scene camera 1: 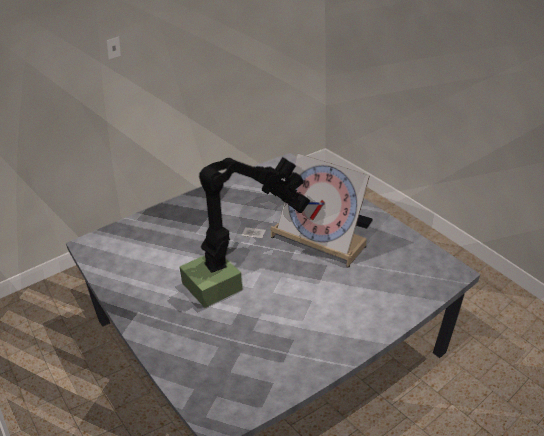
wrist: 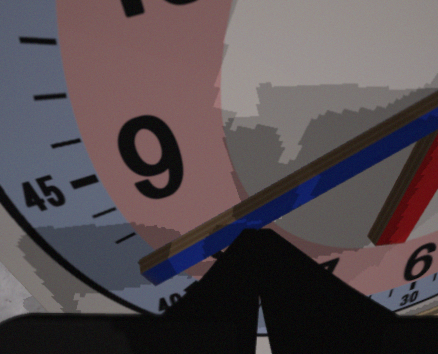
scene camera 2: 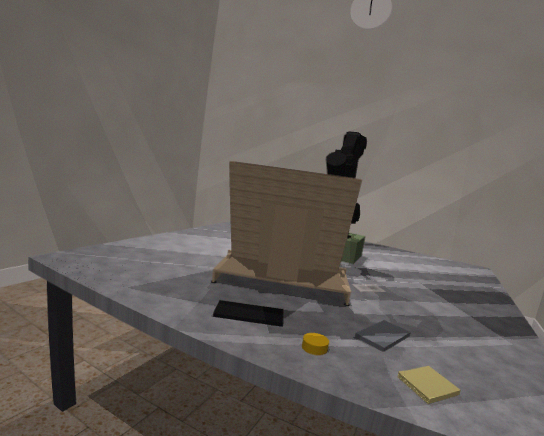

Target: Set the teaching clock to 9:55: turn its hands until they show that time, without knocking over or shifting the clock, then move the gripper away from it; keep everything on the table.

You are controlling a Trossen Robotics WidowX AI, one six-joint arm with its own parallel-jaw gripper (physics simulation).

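Places are measured from the arm's base along level axes (x left, y back, z up), in millimetres.
Pixels of known places: gripper, fingertip midpoint: (wrist: 256, 242) (scene camera 2: 318, 230); arm's base, origin of the base link: (scene camera 1: 215, 265).
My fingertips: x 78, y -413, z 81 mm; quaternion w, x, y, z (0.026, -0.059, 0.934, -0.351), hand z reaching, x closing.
Note:
Ahead of a thing's pixels: the offset from my fingertips to its middle.
The teaching clock {dx -65, dy -59, dz +19 mm} (scene camera 1: 334, 189) (scene camera 2: 245, 215) stands upright on its wooden base, its dial toward the arm. The long blue hand {dx -21, dy -24, dz +8 mm} (scene camera 1: 314, 203) (wrist: 305, 192) points between 8 and 9; in the wrist view its tip lies near the 40 to 43 minute marks. The short red hand {dx -61, dy -42, dz -8 mm} (scene camera 1: 317, 211) (wrist: 412, 210) points between 6 and 7, closer to 7 in scene camera 1. My gripper (scene camera 1: 306, 205) (wrist: 256, 242) is shut and empty. Its fingertips are at the lower edge of the blue hand; whether they touch it is unclear. In scene camera 2 the clock board hides the fingertips.
The arm stands on a green block (scene camera 1: 211, 282) (scene camera 2: 353, 248). A white card {dx +135, dy +144, dz -167 mm} (scene camera 1: 253, 233) (scene camera 2: 369, 288) lies left of the clock in scene camera 1. Behind the clock lie a black slab {dx -13, dy -275, dz -164 mm} (scene camera 1: 365, 221) (scene camera 2: 248, 313), a yellow disc {dx +160, dy -297, dz -158 mm} (scene camera 2: 315, 343), a grey tile {dx +257, dy -146, dz -163 mm} (scene camera 2: 383, 335) and a yellow pad {dx +371, dy -275, dz -162 mm} (scene camera 2: 429, 384).

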